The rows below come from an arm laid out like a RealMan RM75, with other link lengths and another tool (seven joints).
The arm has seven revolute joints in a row. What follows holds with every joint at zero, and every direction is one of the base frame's.
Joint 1 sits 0.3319 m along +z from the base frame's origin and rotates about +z.
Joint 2 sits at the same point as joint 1 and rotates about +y.
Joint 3 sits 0.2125 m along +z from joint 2 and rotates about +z.
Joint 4 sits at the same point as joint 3 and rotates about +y.
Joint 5 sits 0.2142 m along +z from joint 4 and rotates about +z.
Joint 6 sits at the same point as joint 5 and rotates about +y.
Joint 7 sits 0.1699 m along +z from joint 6 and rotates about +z.
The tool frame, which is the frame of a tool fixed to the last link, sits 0.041 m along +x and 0.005 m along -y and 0.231 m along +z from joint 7; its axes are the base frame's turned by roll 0, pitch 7.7 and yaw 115.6 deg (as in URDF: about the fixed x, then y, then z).
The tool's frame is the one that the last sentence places.
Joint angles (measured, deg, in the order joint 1, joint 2, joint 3, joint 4, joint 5, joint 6, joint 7), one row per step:
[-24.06 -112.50 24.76 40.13 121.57 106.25 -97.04]
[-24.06 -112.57 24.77 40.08 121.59 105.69 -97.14]
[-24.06 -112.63 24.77 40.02 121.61 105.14 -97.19]
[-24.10 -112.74 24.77 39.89 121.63 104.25 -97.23]
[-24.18 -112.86 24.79 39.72 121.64 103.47 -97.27]
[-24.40 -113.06 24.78 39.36 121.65 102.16 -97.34]
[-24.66 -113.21 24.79 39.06 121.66 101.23 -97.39]
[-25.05 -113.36 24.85 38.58 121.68 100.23 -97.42]
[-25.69 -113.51 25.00 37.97 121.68 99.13 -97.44]
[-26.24 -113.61 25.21 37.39 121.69 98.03 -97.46]
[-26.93 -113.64 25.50 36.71 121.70 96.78 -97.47]
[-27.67 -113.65 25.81 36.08 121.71 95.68 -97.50]
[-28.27 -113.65 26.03 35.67 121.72 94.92 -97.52]
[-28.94 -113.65 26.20 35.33 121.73 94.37 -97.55]
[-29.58 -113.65 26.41 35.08 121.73 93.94 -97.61]
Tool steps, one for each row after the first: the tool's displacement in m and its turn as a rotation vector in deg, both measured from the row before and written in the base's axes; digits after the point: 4 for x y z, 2 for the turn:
[-0.0023 0.0026 -0.0005 0.24 0.18 0.41]
[-0.0023 0.0025 -0.0004 0.26 0.19 0.37]
[-0.0032 0.0041 -0.0007 0.42 0.28 0.54]
[-0.0023 0.0035 -0.0009 0.32 0.18 0.45]
[-0.0033 0.0060 -0.0015 0.53 0.23 0.71]
[-0.0015 0.0043 -0.0013 0.33 0.13 0.42]
[-0.0007 0.0043 -0.0021 0.23 0.07 0.36]
[0.0009 0.0049 -0.0028 0.16 0.06 0.17]
[0.0000 0.0045 -0.0028 0.14 0.16 0.23]
[0.0000 0.0052 -0.0031 0.14 0.28 0.17]
[0.0010 0.0047 -0.0030 0.06 0.26 0.03]
[0.0013 0.0035 -0.0020 0.05 0.21 -0.08]
[0.0028 0.0030 -0.0017 -0.01 0.13 -0.27]
[0.0031 0.0024 -0.0016 -0.06 0.13 -0.33]

